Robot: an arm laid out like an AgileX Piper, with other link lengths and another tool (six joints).
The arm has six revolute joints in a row. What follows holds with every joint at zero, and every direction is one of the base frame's.
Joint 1 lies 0.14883 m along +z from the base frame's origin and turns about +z.
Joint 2 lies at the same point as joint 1 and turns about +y.
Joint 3 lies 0.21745 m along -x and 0.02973 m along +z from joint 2 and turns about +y.
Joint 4 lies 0.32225 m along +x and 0.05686 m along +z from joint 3 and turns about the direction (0.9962, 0, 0.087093).
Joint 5 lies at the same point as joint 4 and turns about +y.
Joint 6 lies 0.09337 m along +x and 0.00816 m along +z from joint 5 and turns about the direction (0.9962, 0, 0.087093).
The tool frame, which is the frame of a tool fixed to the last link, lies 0.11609 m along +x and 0.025 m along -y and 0.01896 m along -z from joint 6; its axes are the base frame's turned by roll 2.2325, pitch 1.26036 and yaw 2.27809 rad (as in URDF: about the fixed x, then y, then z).
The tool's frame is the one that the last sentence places.
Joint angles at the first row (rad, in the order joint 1, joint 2, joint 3, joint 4, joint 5, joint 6):
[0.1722, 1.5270, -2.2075, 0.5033, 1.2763, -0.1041]
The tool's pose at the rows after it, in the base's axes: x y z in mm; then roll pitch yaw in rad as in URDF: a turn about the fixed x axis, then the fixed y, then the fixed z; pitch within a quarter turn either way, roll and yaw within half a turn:
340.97, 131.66, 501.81, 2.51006, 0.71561, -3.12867
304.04, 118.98, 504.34, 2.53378, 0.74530, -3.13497
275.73, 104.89, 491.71, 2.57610, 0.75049, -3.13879
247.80, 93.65, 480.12, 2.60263, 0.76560, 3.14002
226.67, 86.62, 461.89, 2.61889, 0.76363, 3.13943
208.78, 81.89, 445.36, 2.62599, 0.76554, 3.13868
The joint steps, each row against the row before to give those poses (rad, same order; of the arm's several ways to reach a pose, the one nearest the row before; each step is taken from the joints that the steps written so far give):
[0.0000, -0.1662, 0.1569, -0.0194, 0.0000, -0.0029]
[0.0000, -0.1683, 0.1420, -0.0312, 0.0000, -0.0003]
[0.0000, -0.1551, 0.1552, -0.0453, 0.0000, 0.0000]
[0.0001, -0.1485, 0.1368, -0.0313, 0.0000, 0.0000]
[0.0000, -0.1288, 0.1329, -0.0164, 0.0000, 0.0000]
[-0.0001, -0.1137, 0.1126, -0.0077, 0.0001, 0.0000]

